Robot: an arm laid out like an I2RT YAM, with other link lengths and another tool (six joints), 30 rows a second.
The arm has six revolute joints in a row. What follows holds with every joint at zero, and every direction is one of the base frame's.
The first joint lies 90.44 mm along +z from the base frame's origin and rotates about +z.
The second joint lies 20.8 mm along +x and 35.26 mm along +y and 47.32 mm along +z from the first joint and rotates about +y.
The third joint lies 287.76 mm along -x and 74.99 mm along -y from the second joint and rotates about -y.
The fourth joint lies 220.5 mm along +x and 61.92 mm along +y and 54 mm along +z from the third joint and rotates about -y.
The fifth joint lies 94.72 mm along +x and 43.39 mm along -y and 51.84 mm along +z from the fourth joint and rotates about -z.
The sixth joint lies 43.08 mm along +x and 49 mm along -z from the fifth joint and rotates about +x.
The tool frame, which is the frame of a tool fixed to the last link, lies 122 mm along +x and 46 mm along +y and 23 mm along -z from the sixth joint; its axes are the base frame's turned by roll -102.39, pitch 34.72 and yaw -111.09 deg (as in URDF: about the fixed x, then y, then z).
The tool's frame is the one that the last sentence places.
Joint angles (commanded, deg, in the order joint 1, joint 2, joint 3, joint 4, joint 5, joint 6), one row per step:
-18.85, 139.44, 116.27, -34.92, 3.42, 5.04
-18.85, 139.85, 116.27, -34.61, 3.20, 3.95
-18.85, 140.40, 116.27, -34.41, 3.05, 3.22
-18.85, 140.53, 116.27, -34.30, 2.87, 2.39
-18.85, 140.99, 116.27, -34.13, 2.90, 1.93
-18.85, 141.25, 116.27, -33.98, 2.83, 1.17
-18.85, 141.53, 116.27, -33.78, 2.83, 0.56
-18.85, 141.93, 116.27, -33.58, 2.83, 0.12
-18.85, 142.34, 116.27, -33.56, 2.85, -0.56
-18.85, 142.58, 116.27, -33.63, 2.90, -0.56
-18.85, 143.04, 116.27, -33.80, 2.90, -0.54
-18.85, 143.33, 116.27, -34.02, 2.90, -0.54
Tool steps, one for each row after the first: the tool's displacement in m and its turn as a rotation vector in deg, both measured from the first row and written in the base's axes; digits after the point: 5 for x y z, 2 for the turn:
-0.00010, 0.00033, -0.00372, -0.31, 0.28, 1.04
-0.00061, 0.00069, -0.00896, -0.43, 0.73, 1.74
-0.00093, 0.00104, -0.01025, -0.67, 0.88, 2.54
-0.00137, 0.00092, -0.01465, -0.82, 1.26, 2.92
-0.00176, 0.00096, -0.01717, -1.08, 1.51, 3.60
-0.00193, 0.00077, -0.01976, -1.35, 1.72, 4.12
-0.00218, 0.00067, -0.02348, -1.48, 2.00, 4.50
-0.00338, 0.00073, -0.02775, -1.68, 2.52, 5.08
-0.00412, 0.00083, -0.03028, -1.61, 2.83, 5.06
-0.00564, 0.00136, -0.03513, -1.37, 3.41, 5.06
-0.00707, 0.00184, -0.03839, -1.18, 3.89, 5.07

